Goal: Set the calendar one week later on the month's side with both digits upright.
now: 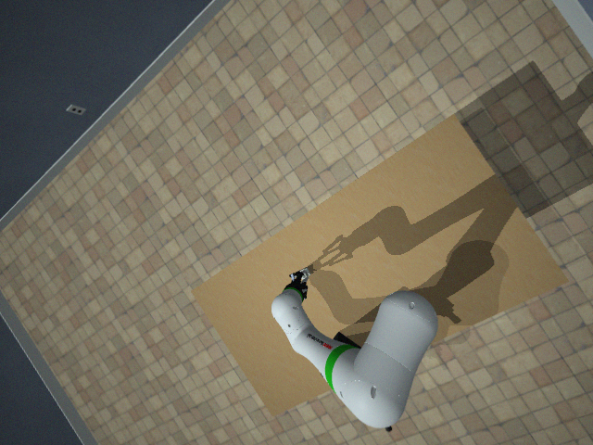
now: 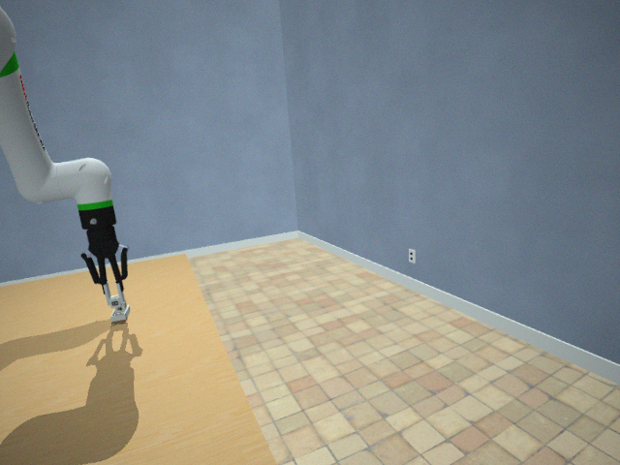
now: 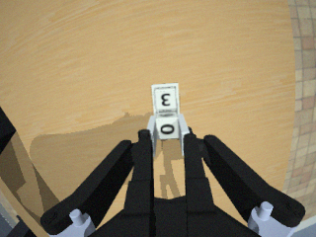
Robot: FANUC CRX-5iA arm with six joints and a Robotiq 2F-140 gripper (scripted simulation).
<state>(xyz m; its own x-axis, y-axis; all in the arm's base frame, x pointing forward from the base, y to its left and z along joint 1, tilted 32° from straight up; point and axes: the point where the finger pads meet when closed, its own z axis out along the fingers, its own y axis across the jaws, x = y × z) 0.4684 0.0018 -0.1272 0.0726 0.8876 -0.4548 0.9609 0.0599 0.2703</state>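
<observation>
My gripper is now 20 mm to the right of the white tray and 70 mm above it.
</observation>
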